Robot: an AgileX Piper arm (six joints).
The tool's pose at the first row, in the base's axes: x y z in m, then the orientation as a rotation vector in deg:
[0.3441 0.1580 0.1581 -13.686 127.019 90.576]
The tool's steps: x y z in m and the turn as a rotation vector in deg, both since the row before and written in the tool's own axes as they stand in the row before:
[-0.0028 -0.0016 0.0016 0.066 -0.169 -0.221]
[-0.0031 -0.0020 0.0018 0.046 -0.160 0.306]
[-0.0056 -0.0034 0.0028 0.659 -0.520 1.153]
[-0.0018 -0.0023 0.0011 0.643 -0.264 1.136]
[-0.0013 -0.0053 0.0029 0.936 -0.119 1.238]
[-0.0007 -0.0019 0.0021 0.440 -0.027 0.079]
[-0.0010 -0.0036 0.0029 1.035 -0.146 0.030]
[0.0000 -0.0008 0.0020 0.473 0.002 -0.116]
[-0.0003 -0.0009 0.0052 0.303 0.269 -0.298]
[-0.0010 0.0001 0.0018 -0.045 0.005 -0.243]
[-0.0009 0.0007 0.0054 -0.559 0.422 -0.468]
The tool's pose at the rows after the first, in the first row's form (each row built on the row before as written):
[0.3476 0.1587 0.1574 -13.762 126.839 90.348]
[0.3515 0.1594 0.1565 -13.287 126.891 90.421]
[0.3584 0.1603 0.1551 -11.421 127.498 90.152]
[0.3611 0.1603 0.1535 -9.784 128.265 89.941]
[0.3647 0.1609 0.1485 -8.063 129.391 89.469]
[0.3665 0.1620 0.1465 -7.832 129.732 88.995]
[0.3692 0.1631 0.1428 -7.396 130.400 87.775]
[0.3700 0.1646 0.1415 -7.397 130.703 87.170]
[0.3719 0.1689 0.1391 -7.860 131.014 86.742]
[0.3733 0.1704 0.1390 -8.149 130.887 86.675]
[0.3754 0.1754 0.1381 -9.162 130.618 87.201]

